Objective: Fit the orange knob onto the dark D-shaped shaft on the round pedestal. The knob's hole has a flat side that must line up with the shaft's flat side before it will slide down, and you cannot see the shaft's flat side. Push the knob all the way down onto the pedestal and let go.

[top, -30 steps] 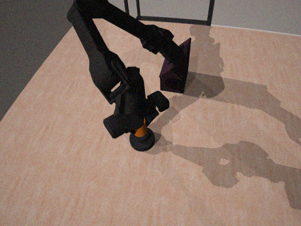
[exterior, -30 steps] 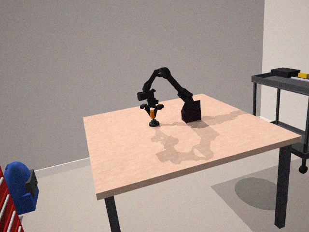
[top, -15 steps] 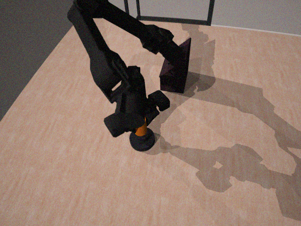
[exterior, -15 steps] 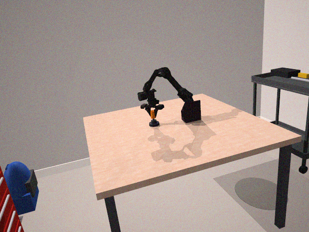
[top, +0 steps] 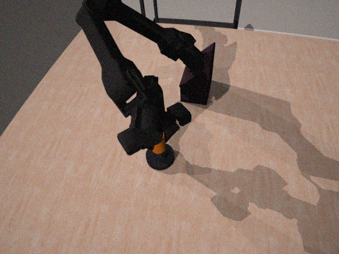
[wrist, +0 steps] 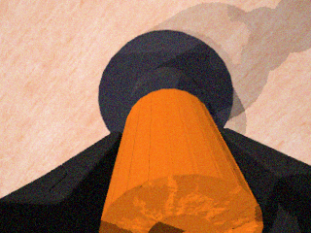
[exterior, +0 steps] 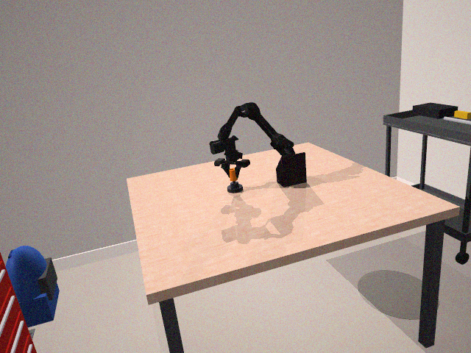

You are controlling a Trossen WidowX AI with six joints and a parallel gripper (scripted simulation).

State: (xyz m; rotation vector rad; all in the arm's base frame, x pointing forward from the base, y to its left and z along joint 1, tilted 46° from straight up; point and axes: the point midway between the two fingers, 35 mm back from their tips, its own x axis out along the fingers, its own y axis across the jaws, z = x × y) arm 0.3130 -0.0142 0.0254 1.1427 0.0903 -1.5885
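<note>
The orange knob is 20 mm above my gripper tip. The rest, counted from my gripper tip: round pedestal (40 mm below).
</note>
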